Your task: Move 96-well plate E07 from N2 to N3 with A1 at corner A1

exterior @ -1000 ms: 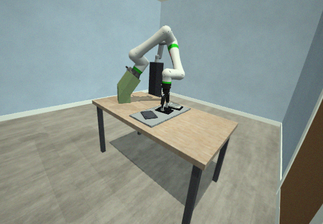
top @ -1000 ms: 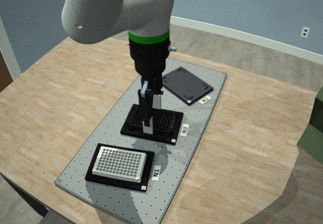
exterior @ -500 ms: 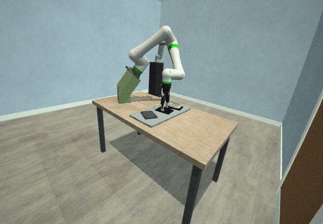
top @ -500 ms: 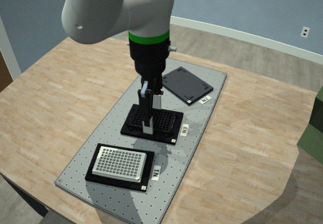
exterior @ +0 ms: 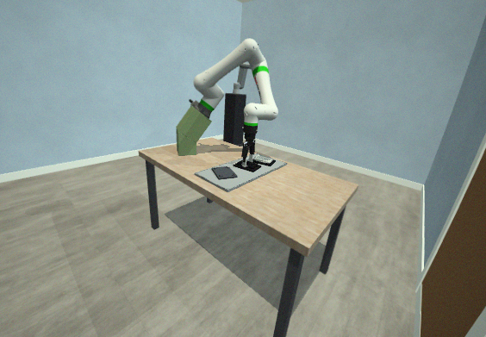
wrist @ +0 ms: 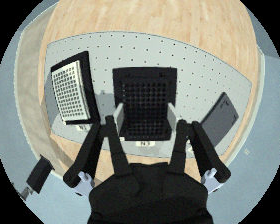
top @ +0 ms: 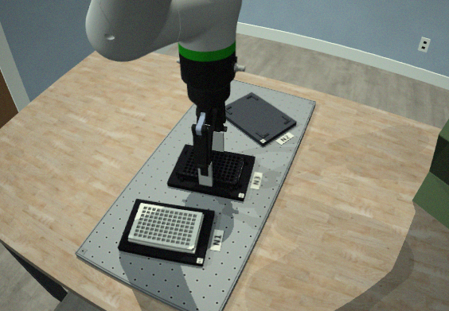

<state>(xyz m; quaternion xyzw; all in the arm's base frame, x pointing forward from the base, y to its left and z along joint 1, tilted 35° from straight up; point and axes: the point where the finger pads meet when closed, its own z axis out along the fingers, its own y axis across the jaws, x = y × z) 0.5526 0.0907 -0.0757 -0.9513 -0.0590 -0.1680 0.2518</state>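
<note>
The black 96-well plate E07 is 20 mm below my hand. From my hand the other things lie so: label N3: 90 mm behind, 20 mm to the right, 40 mm below; then black landing nest N3: 40 mm below; then label N1: 90 mm behind, 150 mm to the left, 40 mm below.
</note>
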